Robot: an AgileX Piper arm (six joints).
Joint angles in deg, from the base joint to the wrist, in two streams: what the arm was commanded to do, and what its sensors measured. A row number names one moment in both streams.
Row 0, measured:
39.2, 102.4, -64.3, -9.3, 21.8, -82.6
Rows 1 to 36, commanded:
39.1, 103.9, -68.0, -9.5, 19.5, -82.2
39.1, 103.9, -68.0, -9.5, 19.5, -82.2
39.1, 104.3, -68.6, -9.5, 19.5, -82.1
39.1, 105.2, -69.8, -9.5, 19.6, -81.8
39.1, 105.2, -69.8, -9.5, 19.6, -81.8
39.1, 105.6, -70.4, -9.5, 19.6, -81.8
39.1, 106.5, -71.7, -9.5, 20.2, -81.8
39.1, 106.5, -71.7, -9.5, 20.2, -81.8
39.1, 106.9, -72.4, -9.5, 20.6, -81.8
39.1, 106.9, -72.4, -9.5, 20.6, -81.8
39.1, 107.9, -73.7, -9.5, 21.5, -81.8
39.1, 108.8, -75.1, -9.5, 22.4, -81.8
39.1, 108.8, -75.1, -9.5, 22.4, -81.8
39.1, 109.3, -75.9, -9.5, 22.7, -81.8
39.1, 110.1, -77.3, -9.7, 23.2, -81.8
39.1, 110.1, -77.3, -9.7, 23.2, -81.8
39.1, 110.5, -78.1, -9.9, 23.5, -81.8
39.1, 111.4, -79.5, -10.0, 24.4, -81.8
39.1, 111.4, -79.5, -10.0, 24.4, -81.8
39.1, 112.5, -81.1, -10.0, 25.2, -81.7
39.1, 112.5, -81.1, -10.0, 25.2, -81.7
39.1, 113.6, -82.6, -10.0, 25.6, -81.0
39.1, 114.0, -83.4, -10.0, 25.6, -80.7
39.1, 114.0, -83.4, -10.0, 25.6, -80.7
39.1, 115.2, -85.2, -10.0, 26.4, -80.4
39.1, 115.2, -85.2, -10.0, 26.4, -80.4
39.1, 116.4, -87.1, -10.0, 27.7, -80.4
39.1, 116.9, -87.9, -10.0, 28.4, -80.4
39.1, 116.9, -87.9, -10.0, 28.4, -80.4
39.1, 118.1, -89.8, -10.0, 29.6, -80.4
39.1, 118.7, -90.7, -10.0, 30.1, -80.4
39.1, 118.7, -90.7, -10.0, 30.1, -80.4
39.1, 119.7, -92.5, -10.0, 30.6, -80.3
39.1, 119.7, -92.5, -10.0, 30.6, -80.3
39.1, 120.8, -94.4, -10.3, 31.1, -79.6
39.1, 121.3, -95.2, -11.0, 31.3, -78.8
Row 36, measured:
39.2, 120.9, -92.0, -9.5, 33.3, -80.7
